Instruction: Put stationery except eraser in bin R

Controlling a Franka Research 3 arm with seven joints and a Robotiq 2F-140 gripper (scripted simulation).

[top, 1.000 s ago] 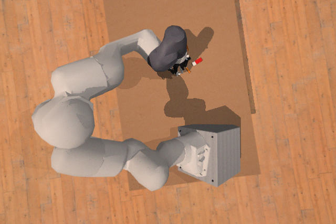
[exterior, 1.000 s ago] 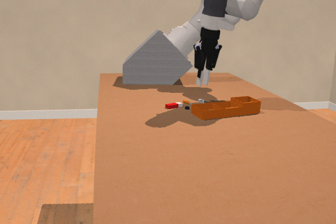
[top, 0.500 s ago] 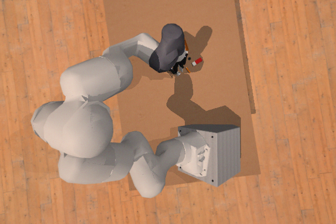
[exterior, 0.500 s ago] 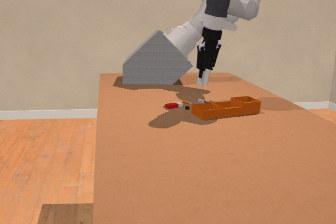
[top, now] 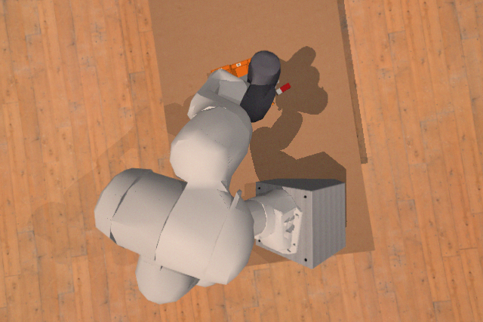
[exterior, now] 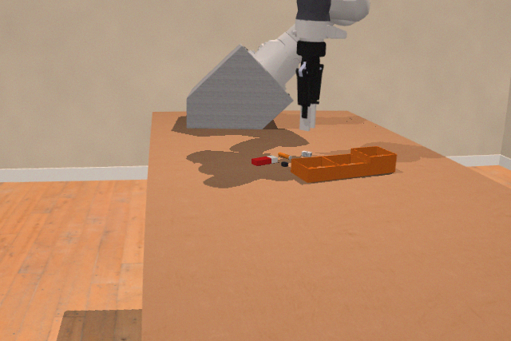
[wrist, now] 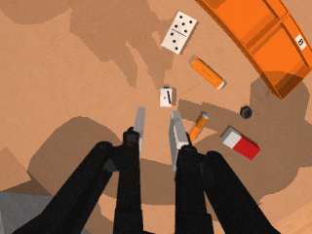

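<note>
My hand is 10 mm short of the small grey piece and 100 mm above it. The rest, counted from my hand: white eraser: 70 mm ahead, 110 mm to the right, 100 mm below; then white domino: 60 mm ahead, 70 mm to the left, 100 mm below; then small black piece: 100 mm ahead, 70 mm to the right, 100 mm below.
</note>
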